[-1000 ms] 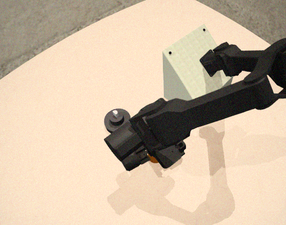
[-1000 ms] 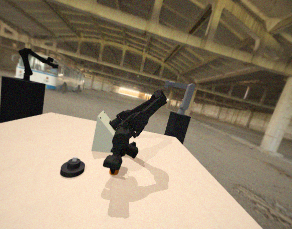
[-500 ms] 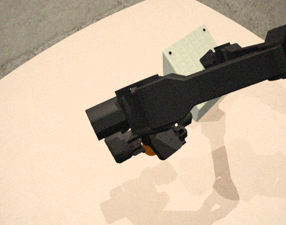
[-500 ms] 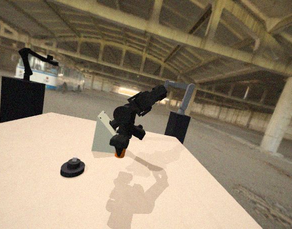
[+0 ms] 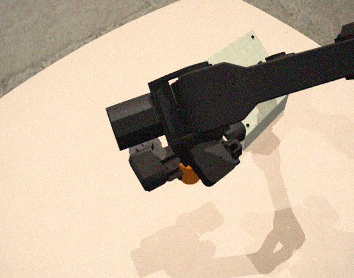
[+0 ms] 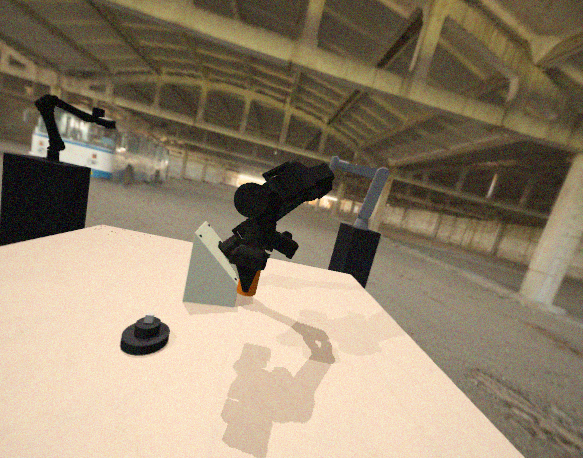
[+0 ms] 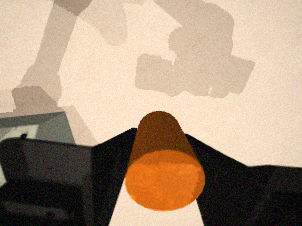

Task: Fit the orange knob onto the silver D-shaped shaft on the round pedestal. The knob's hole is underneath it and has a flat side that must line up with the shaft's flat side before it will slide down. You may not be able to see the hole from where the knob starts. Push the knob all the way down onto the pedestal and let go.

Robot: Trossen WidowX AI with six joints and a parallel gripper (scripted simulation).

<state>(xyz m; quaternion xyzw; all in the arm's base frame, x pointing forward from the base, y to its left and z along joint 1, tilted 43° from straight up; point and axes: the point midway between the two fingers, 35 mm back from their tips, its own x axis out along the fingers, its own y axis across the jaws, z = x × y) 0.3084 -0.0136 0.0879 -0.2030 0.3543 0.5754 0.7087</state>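
Now: the orange knob 30 mm above my gripper tip. Also, from my gripper tip: dark round pedestal: 180 mm to the right, 120 mm below, 20 mm behind.
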